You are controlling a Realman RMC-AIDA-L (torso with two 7-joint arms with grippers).
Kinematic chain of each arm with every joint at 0, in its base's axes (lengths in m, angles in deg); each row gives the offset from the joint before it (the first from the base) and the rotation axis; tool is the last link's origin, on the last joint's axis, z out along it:
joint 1: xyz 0 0 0.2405 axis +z
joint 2: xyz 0 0 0 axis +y
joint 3: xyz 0 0 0.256 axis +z
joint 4: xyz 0 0 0 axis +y
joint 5: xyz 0 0 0.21 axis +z
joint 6: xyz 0 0 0 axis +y
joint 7: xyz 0 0 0.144 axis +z
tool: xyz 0 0 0
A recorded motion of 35 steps. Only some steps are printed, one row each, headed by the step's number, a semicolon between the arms.
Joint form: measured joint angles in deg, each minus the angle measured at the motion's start. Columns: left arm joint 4, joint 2, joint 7, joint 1, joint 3, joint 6, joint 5; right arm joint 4, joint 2, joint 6, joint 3, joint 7, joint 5, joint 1.
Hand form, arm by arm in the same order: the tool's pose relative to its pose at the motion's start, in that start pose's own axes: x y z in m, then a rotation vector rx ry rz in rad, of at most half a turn. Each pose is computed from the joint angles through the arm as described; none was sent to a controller.
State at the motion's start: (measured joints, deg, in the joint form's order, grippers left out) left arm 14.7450 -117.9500 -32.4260 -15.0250 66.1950 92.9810 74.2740; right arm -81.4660 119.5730 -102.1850 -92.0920 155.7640 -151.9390 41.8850
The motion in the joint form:
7: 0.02 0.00 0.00 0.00 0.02 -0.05 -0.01; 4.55 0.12 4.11 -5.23 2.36 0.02 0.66
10: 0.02 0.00 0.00 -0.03 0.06 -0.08 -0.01; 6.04 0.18 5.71 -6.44 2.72 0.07 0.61
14: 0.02 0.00 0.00 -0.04 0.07 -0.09 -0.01; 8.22 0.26 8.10 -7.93 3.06 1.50 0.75
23: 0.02 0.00 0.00 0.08 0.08 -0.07 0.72; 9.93 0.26 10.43 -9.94 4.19 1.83 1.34
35: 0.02 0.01 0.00 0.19 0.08 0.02 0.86; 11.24 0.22 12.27 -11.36 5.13 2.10 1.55
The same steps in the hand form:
7: -0.0001 -0.0001 0.0000 0.0002 -0.0007 0.0003; -0.0039 0.0064 0.0213 0.0100 0.0415 -0.0068
10: -0.0001 -0.0001 0.0002 -0.0005 -0.0012 0.0006; -0.0039 0.0071 0.0284 0.0115 0.0476 -0.0055
14: -0.0001 -0.0001 0.0003 -0.0007 -0.0013 0.0006; -0.0060 0.0106 0.0377 -0.0062 0.0433 -0.0068
23: -0.0014 0.0019 -0.0003 -0.0104 -0.0086 -0.0014; -0.0096 0.0127 0.0447 0.0036 0.0431 -0.0093
35: -0.0017 0.0026 -0.0009 -0.0119 -0.0094 -0.0026; -0.0110 0.0136 0.0506 0.0097 0.0425 -0.0043

